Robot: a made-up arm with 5 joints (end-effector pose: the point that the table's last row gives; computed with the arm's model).
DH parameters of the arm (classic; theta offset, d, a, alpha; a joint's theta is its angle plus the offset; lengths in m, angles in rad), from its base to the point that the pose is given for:
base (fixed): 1.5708 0.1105 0 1.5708
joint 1: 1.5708 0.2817 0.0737 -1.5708
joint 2: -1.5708 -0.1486 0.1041 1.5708
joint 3: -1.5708 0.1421 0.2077 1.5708
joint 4: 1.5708 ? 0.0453 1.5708
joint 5: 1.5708 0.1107 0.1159 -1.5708
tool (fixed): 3.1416 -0.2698 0 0
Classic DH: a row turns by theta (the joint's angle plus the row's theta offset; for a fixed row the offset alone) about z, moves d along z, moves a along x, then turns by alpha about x.
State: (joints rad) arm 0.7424 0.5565 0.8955 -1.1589 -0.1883
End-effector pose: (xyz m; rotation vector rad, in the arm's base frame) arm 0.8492 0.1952 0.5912 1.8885 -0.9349 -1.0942
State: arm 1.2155 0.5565 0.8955 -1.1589 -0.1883
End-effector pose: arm 0.8492 -0.0453 0.6274 2.2604 -0.7157 -1.4073
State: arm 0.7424 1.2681 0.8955 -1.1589 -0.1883
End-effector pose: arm 0.6144 -0.0310 0.8377 2.0469 -1.7519 -0.8571
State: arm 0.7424 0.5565 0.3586 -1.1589 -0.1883
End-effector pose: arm 0.6556 0.4153 0.6298 1.9140 -0.8455 -0.4550
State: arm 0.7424 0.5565 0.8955 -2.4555 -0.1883
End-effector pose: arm 0.5114 -0.0513 0.6529 -2.3955 1.2978 0.4682
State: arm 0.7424 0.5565 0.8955 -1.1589 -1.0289
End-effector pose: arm 0.9342 -0.0113 0.5044 1.4004 -1.3640 -1.9394
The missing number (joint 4, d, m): -0.0986
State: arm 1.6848 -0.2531 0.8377 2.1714 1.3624
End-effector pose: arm 0.3113 0.1363 0.5219 -0.8985 1.9889 0.0607
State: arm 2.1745 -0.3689 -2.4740 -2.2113 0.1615
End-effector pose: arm 0.2487 -0.0744 -0.1639 -0.2230 -0.1316 -2.4476
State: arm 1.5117 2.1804 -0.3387 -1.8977 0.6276
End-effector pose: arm 0.3521 0.0973 0.5402 0.9699 -2.0135 0.9817
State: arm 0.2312 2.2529 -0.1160 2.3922 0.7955
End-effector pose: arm 0.4103 0.1283 0.2276 -0.1004 -0.4776 -2.6064
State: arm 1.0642 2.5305 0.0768 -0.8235 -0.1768
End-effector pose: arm 0.3014 -0.0324 0.8953 0.7638 -2.8829 -0.4496
